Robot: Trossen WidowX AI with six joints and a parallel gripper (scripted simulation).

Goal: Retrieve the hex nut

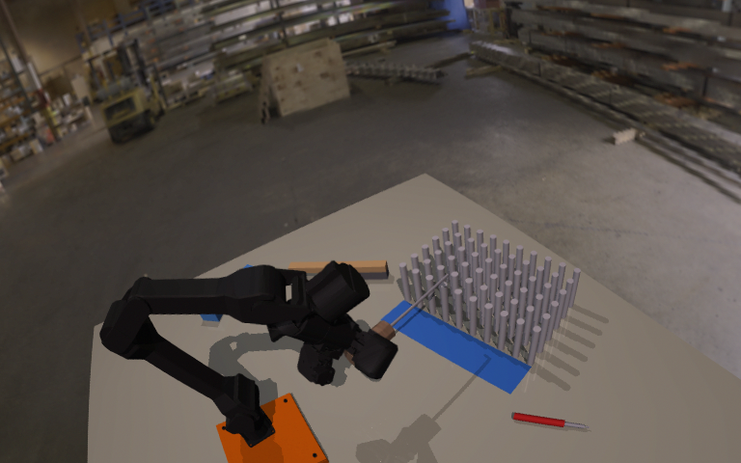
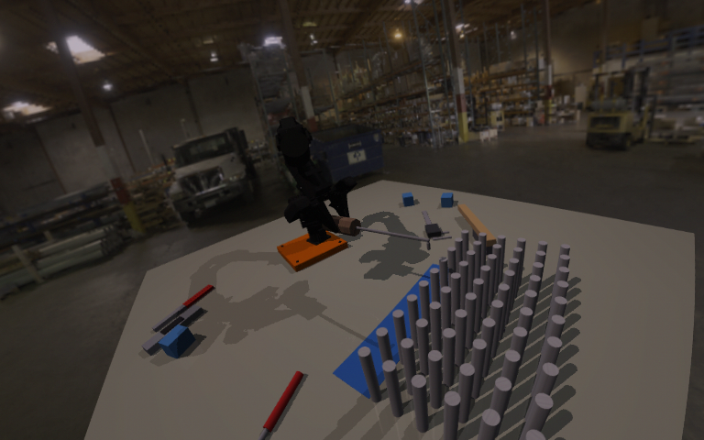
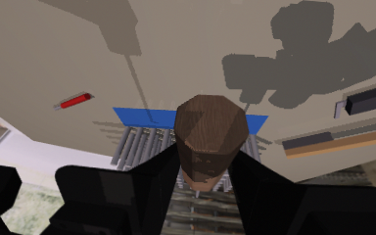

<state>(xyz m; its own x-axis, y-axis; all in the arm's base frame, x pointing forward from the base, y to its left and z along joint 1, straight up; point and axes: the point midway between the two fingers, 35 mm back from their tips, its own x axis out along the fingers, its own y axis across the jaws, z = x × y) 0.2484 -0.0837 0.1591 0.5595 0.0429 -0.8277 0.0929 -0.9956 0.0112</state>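
The blue taped strip is 18 cm ahead of my gripper tip, 2 cm to the right of it and 15 cm below it. Round my gripper tip: rod (10 cm ahead, 1 cm to the left); then red screwdriver (16 cm ahead, 33 cm to the right, 14 cm below).
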